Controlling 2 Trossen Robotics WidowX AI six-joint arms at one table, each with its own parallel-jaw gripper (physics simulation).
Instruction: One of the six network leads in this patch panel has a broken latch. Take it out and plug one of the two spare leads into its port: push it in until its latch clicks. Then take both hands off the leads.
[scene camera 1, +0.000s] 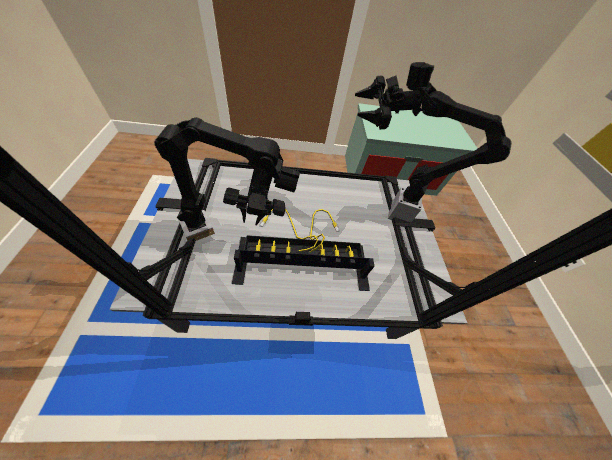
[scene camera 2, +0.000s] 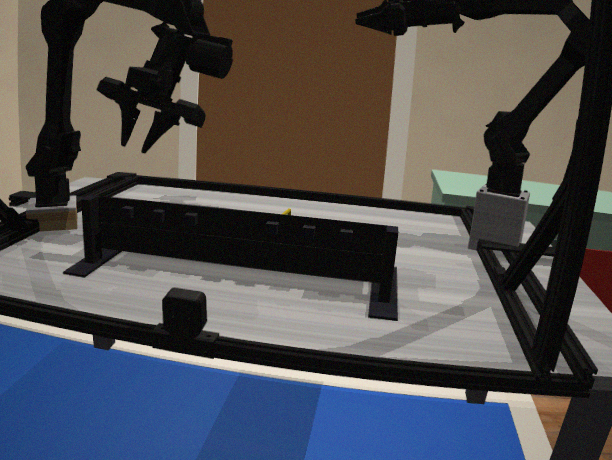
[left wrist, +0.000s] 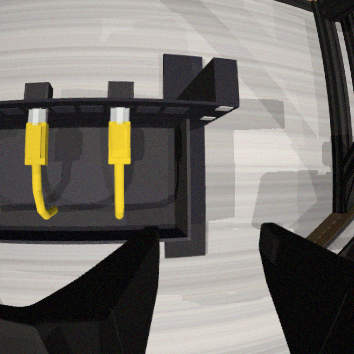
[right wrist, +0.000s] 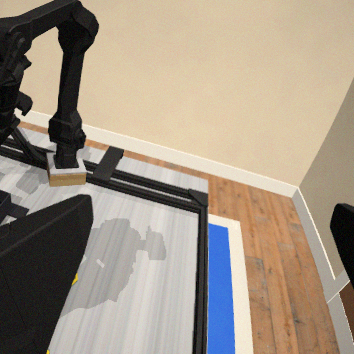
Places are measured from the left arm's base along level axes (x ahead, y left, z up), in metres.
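Where they show: left gripper, fingertip midpoint: (scene camera 1: 250, 223) (scene camera 2: 132, 149) (left wrist: 209, 236); right gripper, fingertip midpoint: (scene camera 1: 356, 104) (scene camera 2: 356, 18) (right wrist: 219, 212); left arm's base at its link origin: (scene camera 1: 195, 222) (scene camera 2: 52, 202) (right wrist: 65, 161); right arm's base at its link origin: (scene camera 1: 410, 198) (scene camera 2: 504, 191).
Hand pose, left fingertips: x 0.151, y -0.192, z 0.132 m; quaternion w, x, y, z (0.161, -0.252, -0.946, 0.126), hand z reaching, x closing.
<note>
Things, the pixels of their top centre, and the offset from my left fingertips. "pt": a spot on its surface instead.
- black patch panel at its top centre: (scene camera 2: 236, 205) (scene camera 1: 306, 249) dy -0.143, dx +0.142, dz -0.067 m
- leftmost at a spot on its surface: (scene camera 1: 258, 246) pt dy -0.048, dx +0.004, dz -0.081 m
- rightmost at a spot on its surface: (scene camera 1: 350, 252) pt dy -0.227, dx +0.284, dz -0.081 m
- spare plug at a spot on its surface: (scene camera 1: 262, 223) pt dy +0.093, dx +0.086, dz -0.164 m
The black patch panel (scene camera 1: 305, 258) (scene camera 2: 240, 245) stands on the table. Yellow leads sit in it: three at the left, the leftmost (scene camera 1: 258, 246) among them, and three at the right, the rightmost (scene camera 1: 350, 252) among them. Two plugged leads (left wrist: 36, 144) (left wrist: 119, 142) show close in the left wrist view; I cannot tell their latch state. Behind the panel lie a spare plug (scene camera 1: 262, 223) at the left and another spare plug (scene camera 1: 336, 227) at the right. My left gripper (scene camera 1: 251, 221) (scene camera 2: 134, 148) (left wrist: 209, 236) is part-open, empty, above and behind the panel's left end. My right gripper (scene camera 1: 358, 104) (right wrist: 219, 212) is wide open, empty, high at the back right.
Yellow cables (scene camera 1: 300, 237) tangle behind the panel's middle. A black frame (scene camera 1: 240, 318) (scene camera 2: 310, 362) runs round the table, with a small black box (scene camera 2: 184, 311) on its front rail. A green cabinet (scene camera 1: 415, 132) stands beyond the table at the back right.
</note>
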